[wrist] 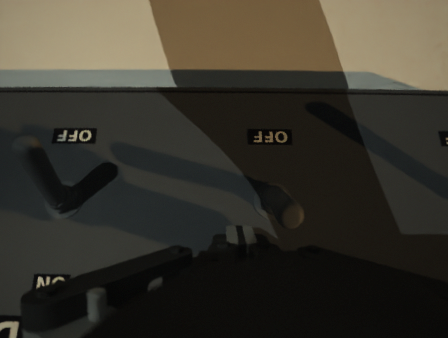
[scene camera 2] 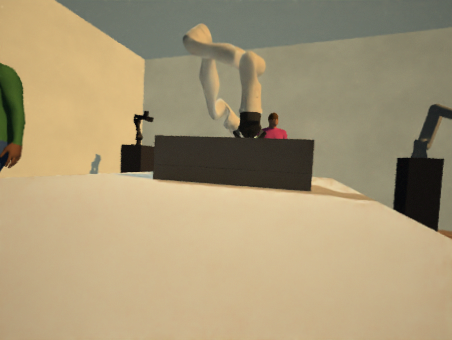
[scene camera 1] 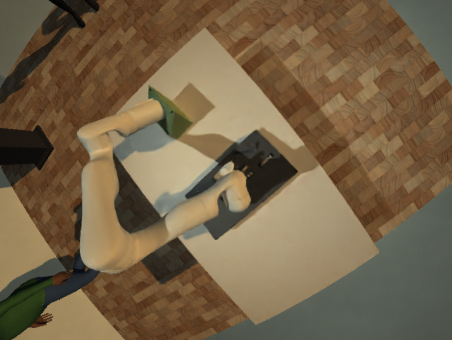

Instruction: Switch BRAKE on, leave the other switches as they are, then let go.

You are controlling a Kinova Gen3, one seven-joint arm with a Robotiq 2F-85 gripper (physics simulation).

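Frame: origin at the arm's base, x ahead, y left, z up, level; metres.
Seen in the pictures: gripper, fingertip midpoint: (wrist: 238, 243); arm's base, link origin: (scene camera 1: 159, 109).
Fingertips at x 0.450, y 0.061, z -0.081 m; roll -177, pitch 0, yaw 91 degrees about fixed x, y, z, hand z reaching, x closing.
Note:
Offsets run from my fingertips to a thing's top centre. "spot": to the spot under its first point. Level surfaces: height alone.
The dark switch panel {0.039 m right, 0.046 m ahead, 0.053 m up} (scene camera 1: 218, 226) (scene camera 2: 232, 162) (wrist: 130, 107) lies on the table. In the wrist view a lever {0.020 m left, 0.023 m back, 0.040 m up} (wrist: 281, 204) stands below the middle OFF label {spot: 0.019 m left, 0.060 m back, 0.022 m down} (wrist: 269, 137), its round end towards the camera. It looks near upright; I cannot tell whether it counts as on. Its name label is hidden, so I cannot read BRAKE. A second lever {0.100 m right, 0.035 m back, 0.032 m up} (wrist: 42, 172) at the left leans towards its OFF label {spot: 0.101 m right, 0.059 m back, 0.022 m down} (wrist: 74, 135). My gripper (scene camera 2: 250, 134) (wrist: 238, 243) is shut and empty, its fingertips just left of and below the middle lever's end. Contact cannot be told. In scene camera 1 the arm hides the fingers.
The white table {0.093 m down} (scene camera 1: 295, 260) (scene camera 2: 200, 260) carries the panel and the green wedge-shaped mount (scene camera 1: 175, 122) of my arm. A third OFF label {spot: 0.128 m left, 0.062 m back, 0.022 m down} (wrist: 443, 138) is cut off at the wrist view's right edge. Dark pedestals (scene camera 2: 419, 190) (scene camera 2: 137, 159) and people (scene camera 2: 274, 131) (scene camera 1: 25, 305) are beyond the table.

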